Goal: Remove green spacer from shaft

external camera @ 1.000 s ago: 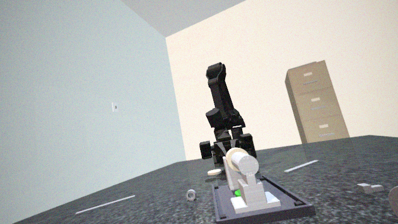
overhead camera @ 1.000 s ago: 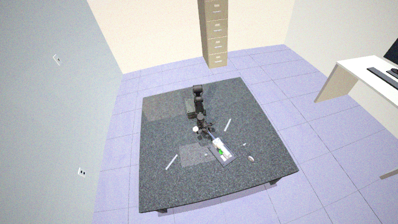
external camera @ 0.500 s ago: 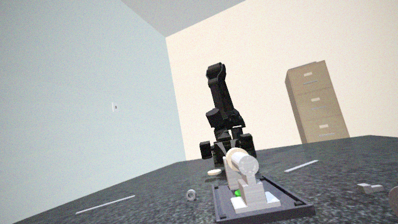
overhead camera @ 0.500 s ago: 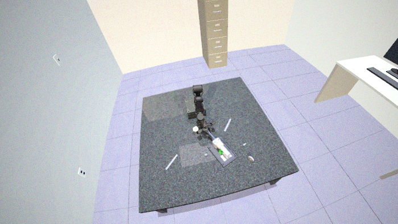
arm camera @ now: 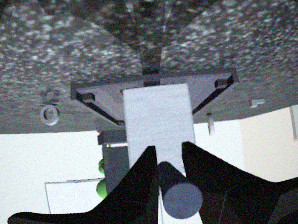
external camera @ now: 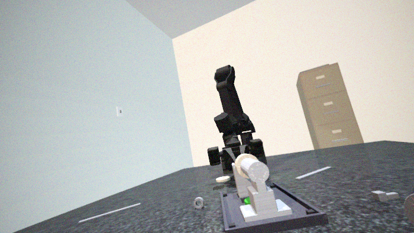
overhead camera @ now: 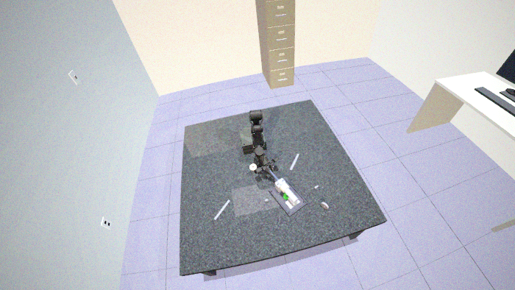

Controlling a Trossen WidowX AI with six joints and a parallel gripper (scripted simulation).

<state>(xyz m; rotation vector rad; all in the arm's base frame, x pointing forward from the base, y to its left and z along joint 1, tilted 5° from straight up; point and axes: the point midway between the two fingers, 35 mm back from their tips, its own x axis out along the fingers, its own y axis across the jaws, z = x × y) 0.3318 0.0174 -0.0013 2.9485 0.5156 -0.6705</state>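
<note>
The grey shaft lies 50 mm ahead of my gripper tip, 20 mm to the left of it and 20 mm above it. Also, from my gripper tip: bolt 140 mm ahead, 270 mm to the left, 60 mm below; then green spacer 150 mm ahead, 50 mm to the left, 50 mm below.
</note>
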